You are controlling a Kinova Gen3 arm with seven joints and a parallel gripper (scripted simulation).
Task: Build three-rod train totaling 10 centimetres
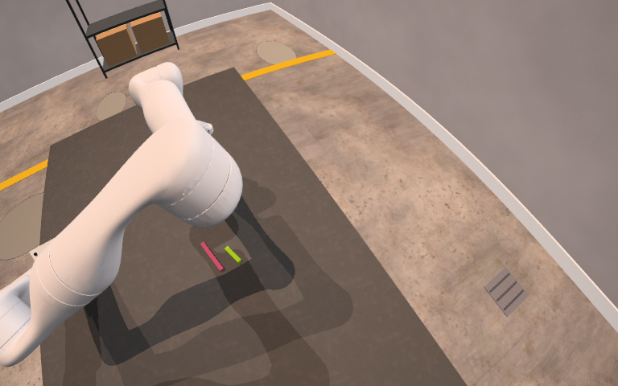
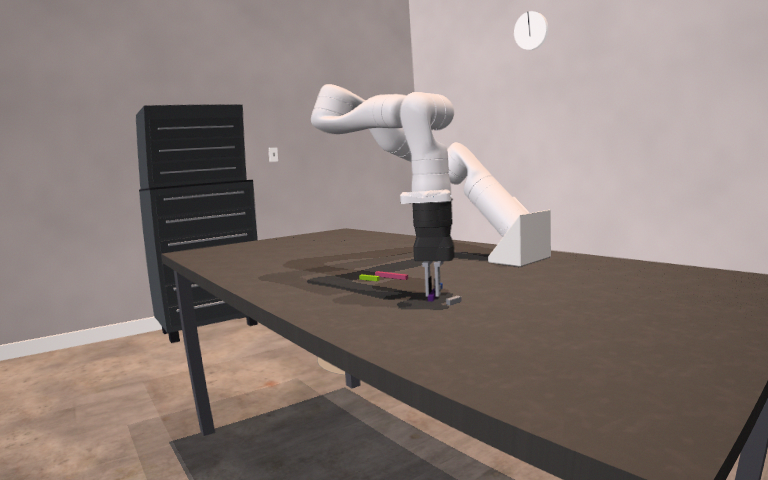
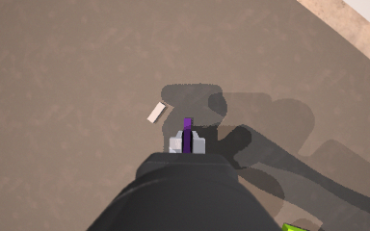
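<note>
The purple rod is 20 mm below my hand. Round my hand: lime rod: 230 mm to the right, 20 mm below; then pink rod: 210 mm to the right, 50 mm behind, 20 mm below; then blue rod: 60 mm behind, 50 mm to the right, 20 mm below.
</note>
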